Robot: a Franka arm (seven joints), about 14 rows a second.
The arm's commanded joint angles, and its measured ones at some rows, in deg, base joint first. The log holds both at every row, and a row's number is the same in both.
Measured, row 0: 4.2, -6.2, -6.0, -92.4, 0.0, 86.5, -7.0
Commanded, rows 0 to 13: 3.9, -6.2, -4.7, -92.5, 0.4, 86.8, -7.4; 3.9, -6.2, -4.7, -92.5, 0.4, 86.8, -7.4; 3.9, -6.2, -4.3, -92.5, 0.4, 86.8, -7.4; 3.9, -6.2, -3.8, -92.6, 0.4, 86.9, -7.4; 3.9, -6.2, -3.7, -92.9, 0.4, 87.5, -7.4; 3.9, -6.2, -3.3, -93.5, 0.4, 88.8, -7.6; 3.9, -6.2, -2.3, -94.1, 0.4, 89.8, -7.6; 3.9, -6.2, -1.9, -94.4, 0.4, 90.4, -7.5; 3.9, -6.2, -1.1, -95.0, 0.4, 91.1, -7.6; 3.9, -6.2, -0.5, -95.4, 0.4, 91.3, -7.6; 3.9, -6.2, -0.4, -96.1, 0.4, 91.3, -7.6; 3.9, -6.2, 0.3, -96.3, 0.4, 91.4, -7.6; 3.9, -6.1, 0.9, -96.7, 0.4, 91.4, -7.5; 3.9, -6.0, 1.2, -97.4, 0.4, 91.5, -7.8
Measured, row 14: 4.2, -5.5, 0.4, -95.2, 0.0, 90.1, -7.0
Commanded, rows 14 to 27: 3.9, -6.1, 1.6, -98.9, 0.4, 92.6, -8.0; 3.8, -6.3, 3.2, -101.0, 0.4, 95.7, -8.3; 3.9, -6.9, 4.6, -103.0, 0.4, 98.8, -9.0; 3.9, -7.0, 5.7, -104.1, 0.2, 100.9, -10.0; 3.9, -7.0, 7.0, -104.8, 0.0, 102.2, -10.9; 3.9, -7.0, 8.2, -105.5, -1.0, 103.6, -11.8; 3.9, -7.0, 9.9, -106.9, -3.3, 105.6, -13.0; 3.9, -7.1, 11.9, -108.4, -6.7, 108.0, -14.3; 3.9, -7.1, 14.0, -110.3, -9.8, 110.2, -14.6; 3.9, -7.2, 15.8, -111.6, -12.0, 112.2, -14.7; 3.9, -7.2, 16.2, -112.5, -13.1, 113.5, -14.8; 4.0, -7.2, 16.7, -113.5, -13.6, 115.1, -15.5; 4.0, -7.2, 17.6, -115.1, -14.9, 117.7, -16.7; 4.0, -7.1, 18.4, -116.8, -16.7, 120.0, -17.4
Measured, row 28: 4.4, -5.6, 17.4, -112.4, -14.0, 115.5, -14.7
